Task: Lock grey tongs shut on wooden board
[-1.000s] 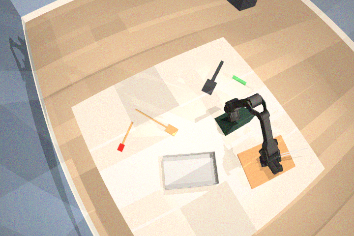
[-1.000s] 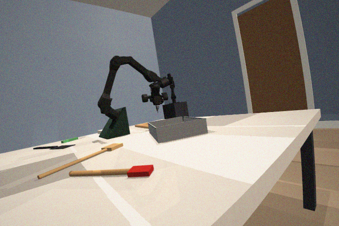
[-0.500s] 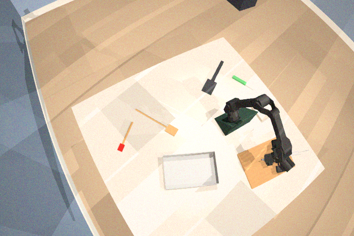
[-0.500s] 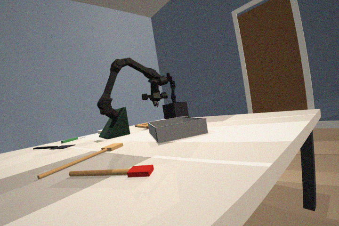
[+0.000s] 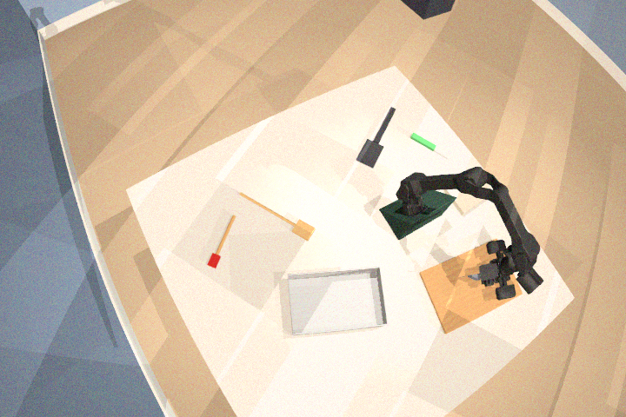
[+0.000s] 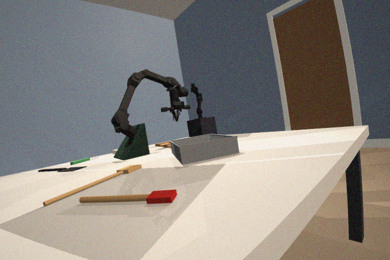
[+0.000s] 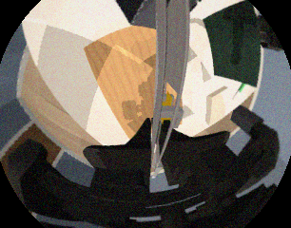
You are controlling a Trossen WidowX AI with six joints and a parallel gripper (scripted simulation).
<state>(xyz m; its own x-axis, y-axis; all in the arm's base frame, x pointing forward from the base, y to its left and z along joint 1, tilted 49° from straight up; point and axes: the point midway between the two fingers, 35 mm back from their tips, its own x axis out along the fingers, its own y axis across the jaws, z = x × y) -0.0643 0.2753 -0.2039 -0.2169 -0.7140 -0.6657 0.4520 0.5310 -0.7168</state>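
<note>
My gripper tip is 140 mm above the wooden board. Round my gripper tip: green-handled tool 230 mm behind, 530 mm to the right, 140 mm below; grey roasting tin 450 mm ahead, 240 mm to the right, 120 mm below; pale tile 230 mm behind, 300 mm to the right, 140 mm below.
</note>
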